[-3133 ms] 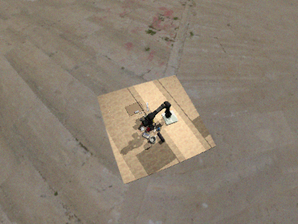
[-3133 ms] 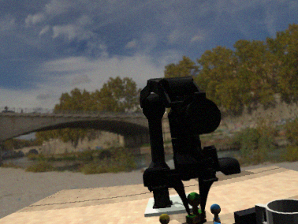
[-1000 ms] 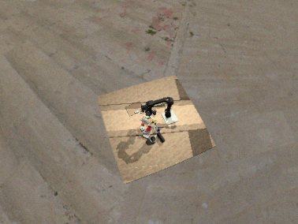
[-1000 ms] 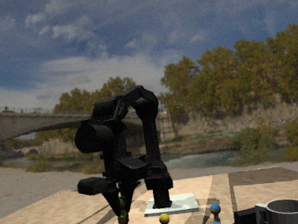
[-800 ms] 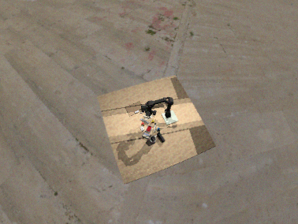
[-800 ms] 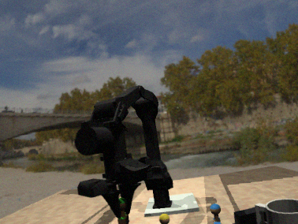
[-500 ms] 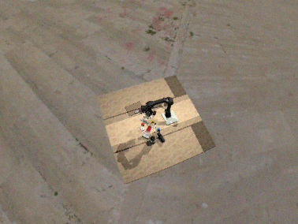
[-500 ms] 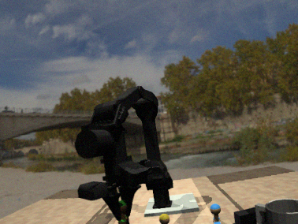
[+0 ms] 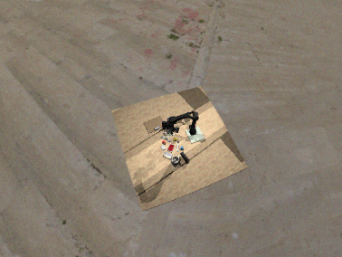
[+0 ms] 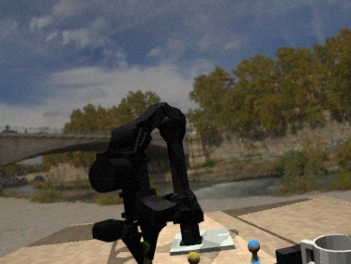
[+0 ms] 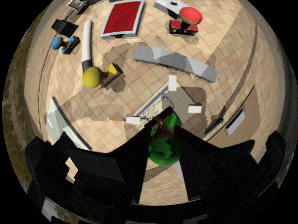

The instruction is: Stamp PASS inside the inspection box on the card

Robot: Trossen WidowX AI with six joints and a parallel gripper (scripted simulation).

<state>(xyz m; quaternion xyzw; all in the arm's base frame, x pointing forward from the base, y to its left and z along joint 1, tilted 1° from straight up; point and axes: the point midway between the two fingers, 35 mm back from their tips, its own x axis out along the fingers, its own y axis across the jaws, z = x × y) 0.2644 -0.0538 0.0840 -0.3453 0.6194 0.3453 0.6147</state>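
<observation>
Right now the pale sheet is 1 cm to the right of my gripper tip and 6 cm below it. From my gripper tip the other things lie so: yellow-knobbed stamp 4 cm behind, 9 cm to the left, 4 cm below; grey flat bar 6 cm ahead, 5 cm to the left, 6 cm below; green-topped stamp right at my gripper tip.
</observation>
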